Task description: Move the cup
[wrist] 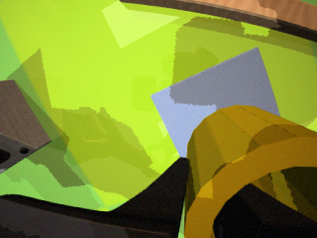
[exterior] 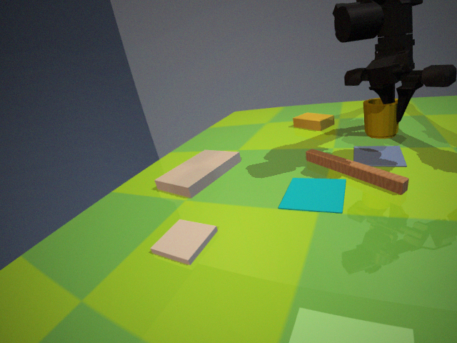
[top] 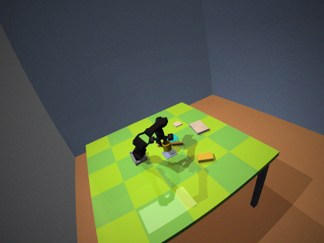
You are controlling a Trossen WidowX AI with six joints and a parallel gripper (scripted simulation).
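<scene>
My gripper tip is 150 mm to the right of the cyan pad, 150 mm short of it and 90 mm above it. Also, from my gripper tip: grey pad 90 mm below, 30 mm ahead, 10 mm to the right; then yellow cup 20 mm to the right, 20 mm ahead; then wooden bar 90 mm ahead, 80 mm below, 70 mm to the left.
</scene>
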